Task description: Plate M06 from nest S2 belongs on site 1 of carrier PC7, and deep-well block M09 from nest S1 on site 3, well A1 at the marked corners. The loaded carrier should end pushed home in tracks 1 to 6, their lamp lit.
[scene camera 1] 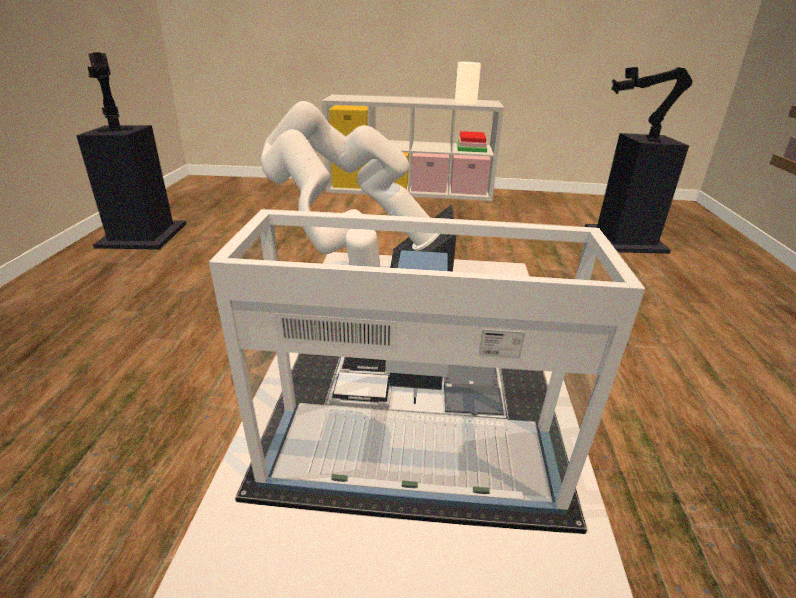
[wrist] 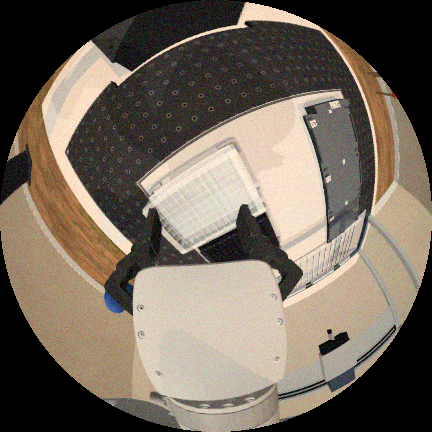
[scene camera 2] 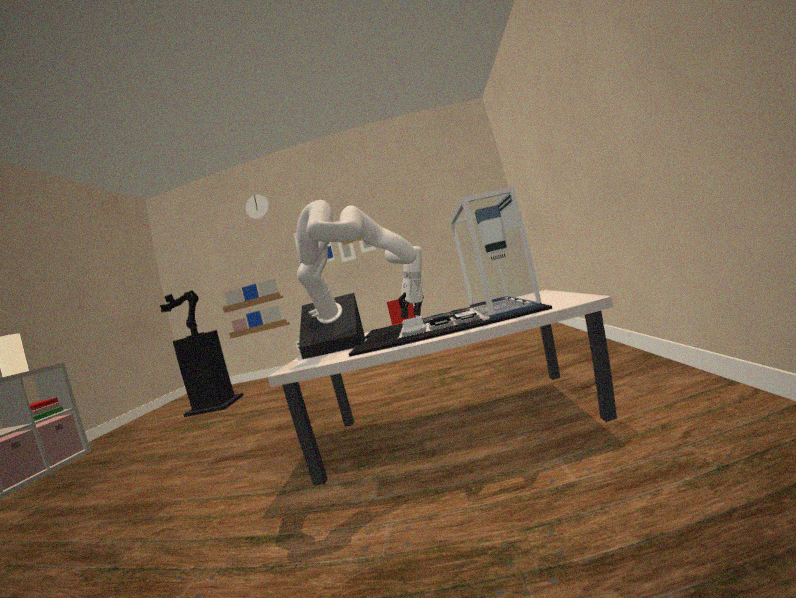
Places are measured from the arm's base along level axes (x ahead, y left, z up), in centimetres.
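Where they show: gripper, fingertip midpoint: (wrist: 198, 214) (scene camera 2: 410, 316); arm's base at its link origin: (scene camera 1: 428, 237) (scene camera 2: 329, 313).
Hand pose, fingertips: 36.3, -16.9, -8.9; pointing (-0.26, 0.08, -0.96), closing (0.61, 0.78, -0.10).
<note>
Each offset is from my fingertips to the centre of the thing, as dx, dy, dz.
The pale, clear deep-well block @[+0.3, +0.2, -3.1] (wrist: 205, 192) (scene camera 2: 413, 326) stands in its nest at the outer end of the row. My gripper (wrist: 198, 214) (scene camera 2: 411, 312) is open and empty, low over this block, with its fingers over opposite sides; the block looks turned against the finger line. The black plate @[+11.6, -0.4, -4.8] (wrist: 225, 246) (scene camera 2: 440, 319) sits next to it, partly hidden by a finger in the wrist view. The dark grey carrier @[+13.8, +25.5, -5.2] (wrist: 341, 162) (scene camera 1: 476, 400) lies flat across the light board, with no plate on it. Plate labels and marked corners are too small to read.
The ribbed track deck (scene camera 1: 379, 444) (wrist: 325, 261) lies under the white gantry frame (scene camera 1: 424, 292) (scene camera 2: 468, 257). Small dark green bars show at its front edge. A pipetting head (scene camera 2: 490, 225) hangs inside. Another white plate (scene camera 1: 360, 386) sits beyond the black plate.
</note>
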